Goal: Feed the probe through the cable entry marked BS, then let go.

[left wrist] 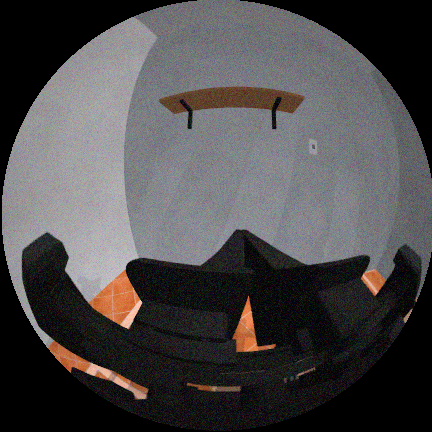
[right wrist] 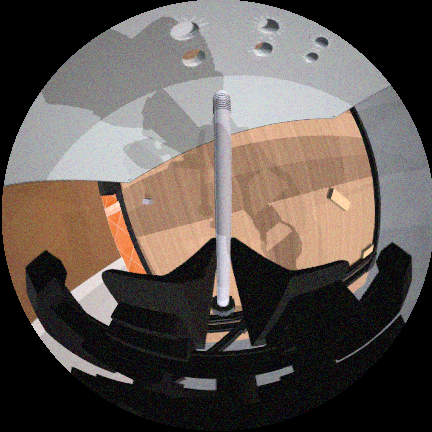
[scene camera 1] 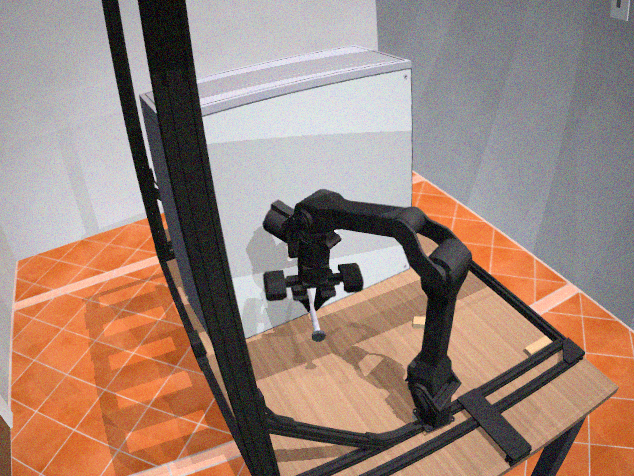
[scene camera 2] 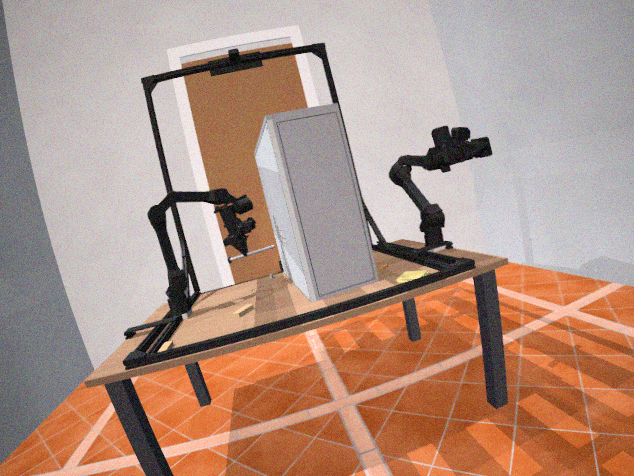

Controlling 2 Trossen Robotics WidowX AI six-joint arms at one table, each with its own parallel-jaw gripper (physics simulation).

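Note:
The probe is a pale grey rod with a threaded tip and a dark collar at its rear end. My right gripper is shut on it near the collar. The rod is roughly level above the table, its tip close to the cabinet's white panel; I cannot tell whether it touches. The right wrist view shows several round entries, such as a large one and a small one, beyond the tip. The BS mark is not readable. My left gripper is shut and empty, away from the cabinet.
The tall grey cabinet stands on the wooden table. Two wooden blocks lie to the right in scene camera 1. A yellow item lies behind the cabinet. A black frame post rises at the table's side.

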